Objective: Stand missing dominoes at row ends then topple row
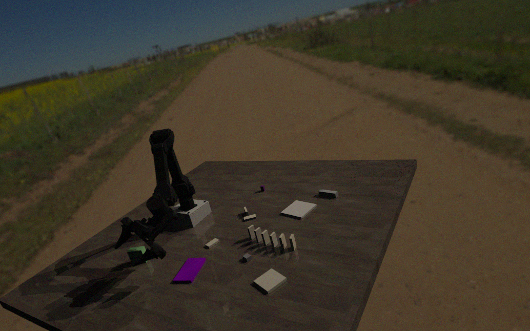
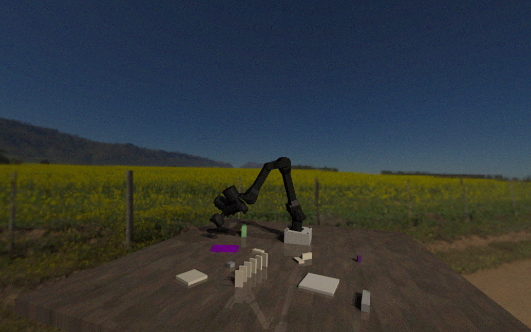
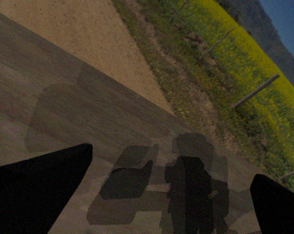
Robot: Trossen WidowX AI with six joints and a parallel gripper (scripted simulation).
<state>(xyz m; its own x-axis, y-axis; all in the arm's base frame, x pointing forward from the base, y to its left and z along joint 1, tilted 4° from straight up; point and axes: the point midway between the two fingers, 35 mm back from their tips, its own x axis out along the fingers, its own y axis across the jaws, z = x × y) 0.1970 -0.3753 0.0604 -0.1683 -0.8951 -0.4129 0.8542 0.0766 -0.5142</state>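
My gripper tip is now 15 cm to the right of the purple flat tile, 13 cm above it and 11 cm short of it. From my gripper tip the other things lie so: white flat plate (62 cm to the left, 25 cm ahead, 13 cm below); then small grey cube (28 cm to the left, 26 cm ahead, 13 cm below); then green cube (15 cm behind, 10 cm to the left, 10 cm below).
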